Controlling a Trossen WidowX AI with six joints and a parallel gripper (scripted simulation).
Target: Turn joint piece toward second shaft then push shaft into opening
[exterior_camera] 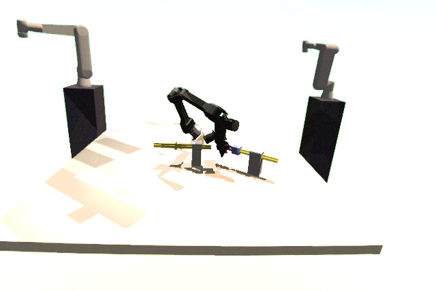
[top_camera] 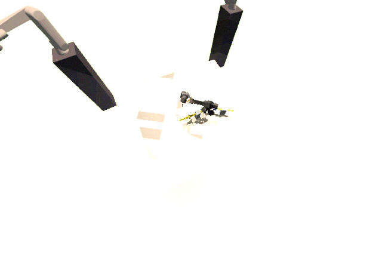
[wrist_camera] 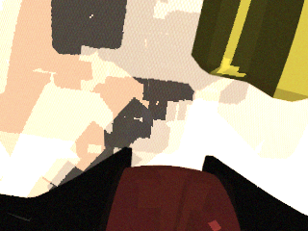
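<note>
My gripper tip is 1 cm to the right of the red joint piece and 4 cm below it.
</note>
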